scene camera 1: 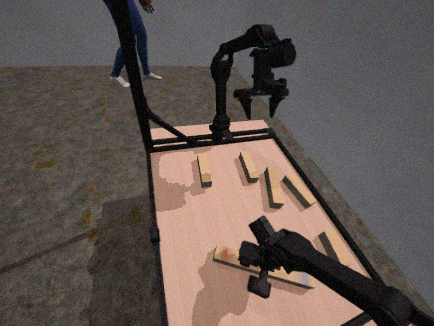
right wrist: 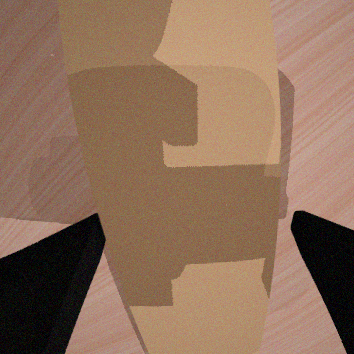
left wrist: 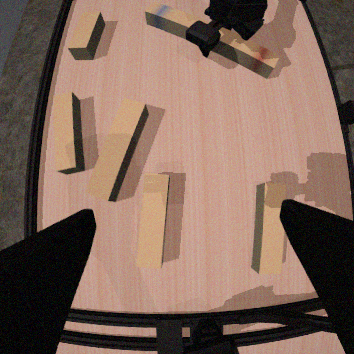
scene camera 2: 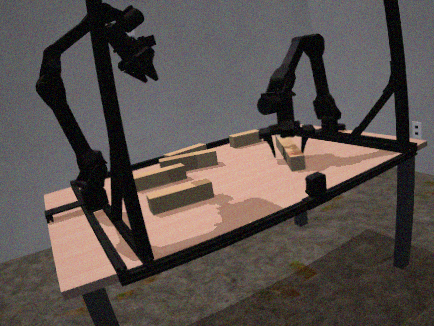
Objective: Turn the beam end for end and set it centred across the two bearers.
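Seen in the pictures: left gripper, fingertip midpoint: [scene camera 1: 260, 118] [left wrist: 188, 214] [scene camera 2: 151, 81]; right gripper, fingertip midpoint: [right wrist: 201, 222] [left wrist: 214, 45]; left arm's base, link origin: [scene camera 1: 216, 137] [left wrist: 205, 333] [scene camera 2: 96, 207]; right arm's base, link origin: [scene camera 2: 330, 133].
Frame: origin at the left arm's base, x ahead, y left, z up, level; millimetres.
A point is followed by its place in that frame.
The long beam [scene camera 1: 230, 256] @[y -140, x 597, z 25 mm] [scene camera 2: 293, 151] @[y -132, x 597, z 25 mm] [left wrist: 245, 56] @[y -114, x 583, z 14 mm] [right wrist: 200, 200] @[y -79, x 627, z 25 mm] lies on the table, with a red band near one end and a blue band near the other. My right gripper [scene camera 1: 261, 257] [scene camera 2: 288, 154] @[y -53, x 640, z -15 mm] [right wrist: 201, 222] @[y -53, x 640, z -15 mm] is open low over the beam, its fingers on either side and nothing gripped; it hides the beam's middle in scene camera 1. Two shorter, roughly parallel blocks, apparently the bearers, are one [scene camera 1: 204, 167] @[y -128, x 213, z 25 mm] [scene camera 2: 180, 197] @[y -148, x 200, z 7 mm] [left wrist: 271, 225] @[y -123, x 214, z 25 mm] and another [scene camera 1: 246, 166] @[y 75, x 244, z 22 mm] [scene camera 2: 162, 176] @[y 73, x 236, z 9 mm] [left wrist: 154, 220] @[y 91, x 232, z 25 mm], with a gap between. My left gripper [scene camera 1: 261, 117] @[y 45, x 250, z 306 mm] [scene camera 2: 151, 80] @[y 45, x 250, z 306 mm] [left wrist: 188, 214] @[y 45, x 250, z 306 mm] is open, high above the table.
Three other wooden blocks lie around: a long one [scene camera 1: 273, 187] @[y 143, x 387, z 31 mm] [left wrist: 120, 150] @[y 152, x 360, z 31 mm] beside the bearers, a slanted one [scene camera 1: 298, 191] @[y 260, x 428, z 20 mm] [left wrist: 66, 130] @[y 270, x 409, z 25 mm] near the table's edge, and one [scene camera 1: 334, 246] @[y 252, x 676, z 28 mm] [scene camera 2: 244, 138] @[y 245, x 664, z 12 mm] [left wrist: 86, 32] @[y 258, x 665, z 28 mm] nearer the right arm. A black frame post [scene camera 2: 120, 150] @[y -374, x 26, z 206 mm] stands by the left arm.
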